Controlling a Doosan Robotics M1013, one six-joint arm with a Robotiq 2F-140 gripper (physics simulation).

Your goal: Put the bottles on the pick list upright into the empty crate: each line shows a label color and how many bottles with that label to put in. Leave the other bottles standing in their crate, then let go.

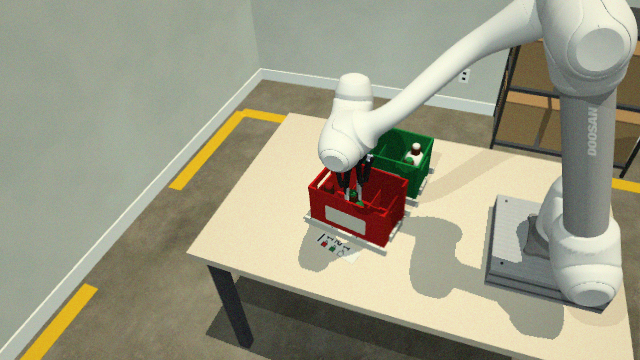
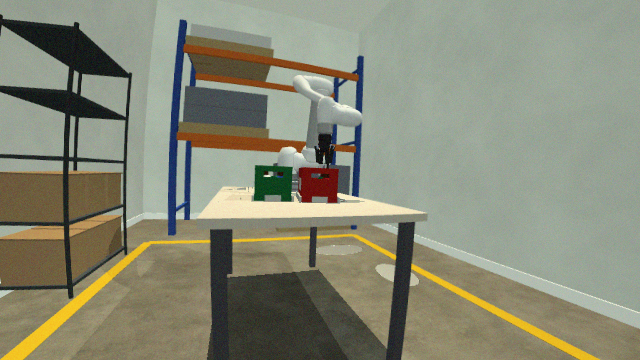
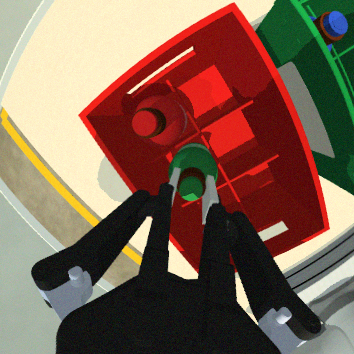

Labels:
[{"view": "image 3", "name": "my gripper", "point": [191,180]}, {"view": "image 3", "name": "green bottle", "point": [194,159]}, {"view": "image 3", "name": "red bottle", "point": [158,120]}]

